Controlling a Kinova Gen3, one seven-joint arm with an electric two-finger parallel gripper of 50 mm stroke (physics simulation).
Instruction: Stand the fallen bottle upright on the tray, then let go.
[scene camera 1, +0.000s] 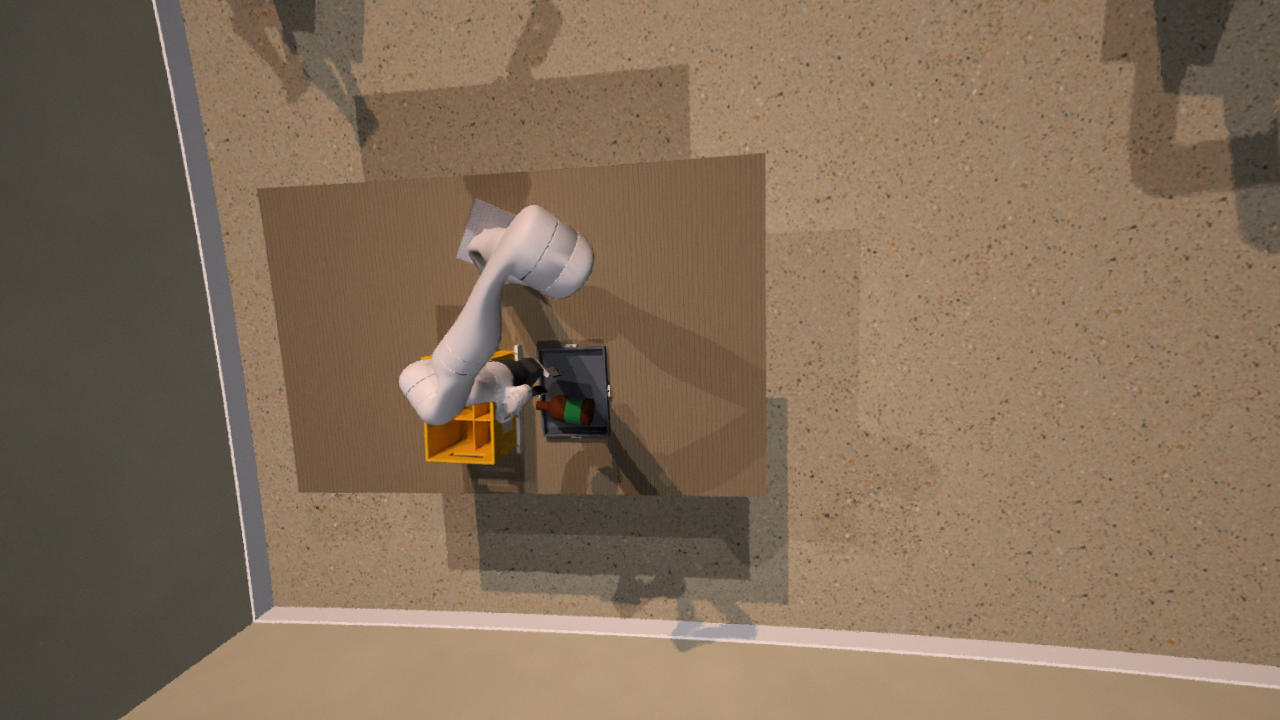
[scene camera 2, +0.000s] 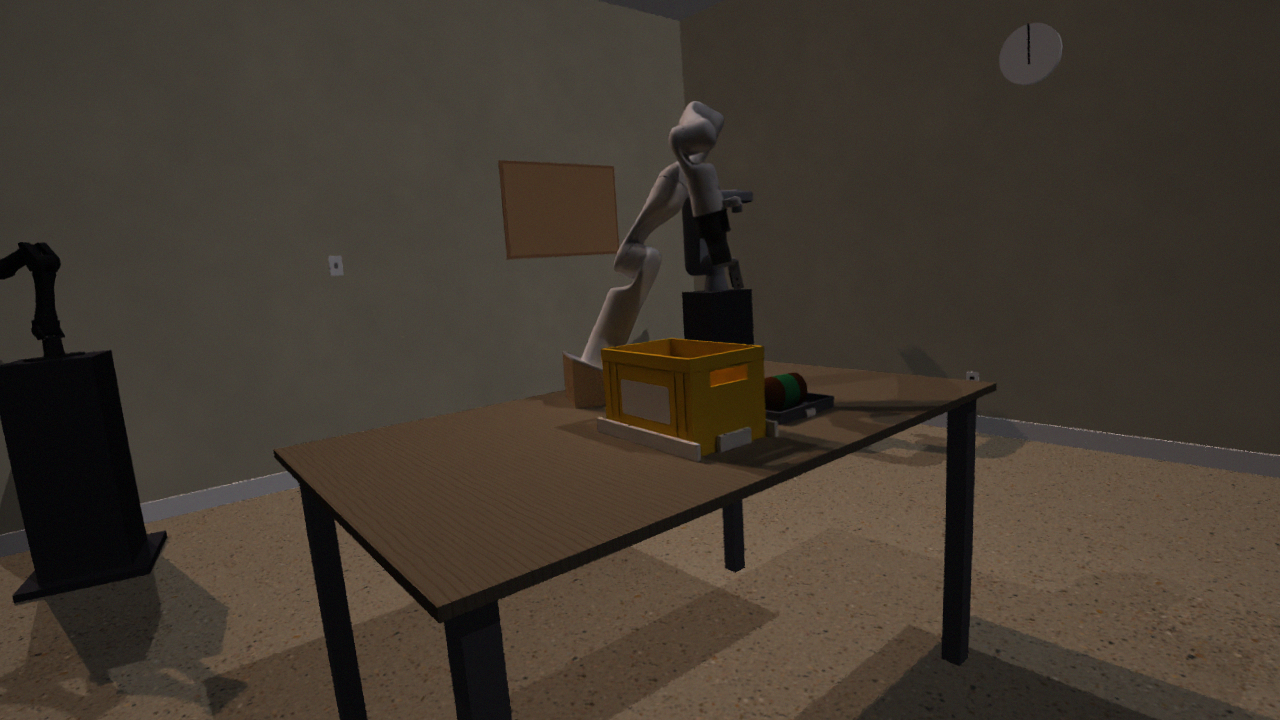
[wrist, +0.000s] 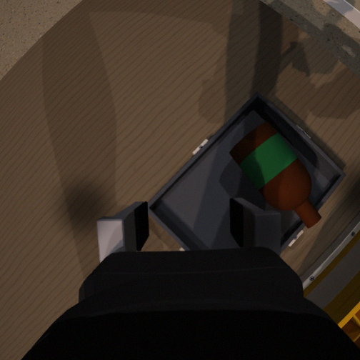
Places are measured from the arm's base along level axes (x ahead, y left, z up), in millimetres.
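Pixels of known places: gripper, between the fingertips: (scene camera 1: 550, 380) (scene camera 2: 737, 287); arm's base, origin of its link: (scene camera 2: 598, 366).
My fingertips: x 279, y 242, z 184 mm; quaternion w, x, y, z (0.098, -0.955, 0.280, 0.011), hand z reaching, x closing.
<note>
Ahead of a thing's pixels: the offset from my fingertips to its top centre. Level surfaces: height alone.
The brown bottle with a green band {dx +125, dy -20, dz -195 mm} (scene camera 1: 575, 410) (scene camera 2: 785, 391) (wrist: 270, 160) lies on its side in the dark grey tray. In the wrist view its neck points to the lower right and reaches over the tray's rim. The tray {dx +79, dy -6, dz -248 mm} (scene camera 1: 607, 367) (scene camera 2: 820, 404) (wrist: 177, 178) lies flat on the table. My gripper (scene camera 1: 545, 380) (wrist: 188, 217) is open and empty. In scene camera 2 the gripper (scene camera 2: 729, 275) hangs well above the table, pointing down. In scene camera 1 it is over the tray's left edge, beside the bottle's neck.
A yellow crate with compartments {dx +142, dy -259, dz -99 mm} (scene camera 1: 460, 450) (scene camera 2: 739, 403) (wrist: 349, 320) stands on the table {dz -274 mm} (scene camera 1: 689, 268) (scene camera 2: 501, 501) (wrist: 100, 125), close to the tray on the neck side of the bottle. Pale strips run along its base. The arm's base stands near the table's far edge.
</note>
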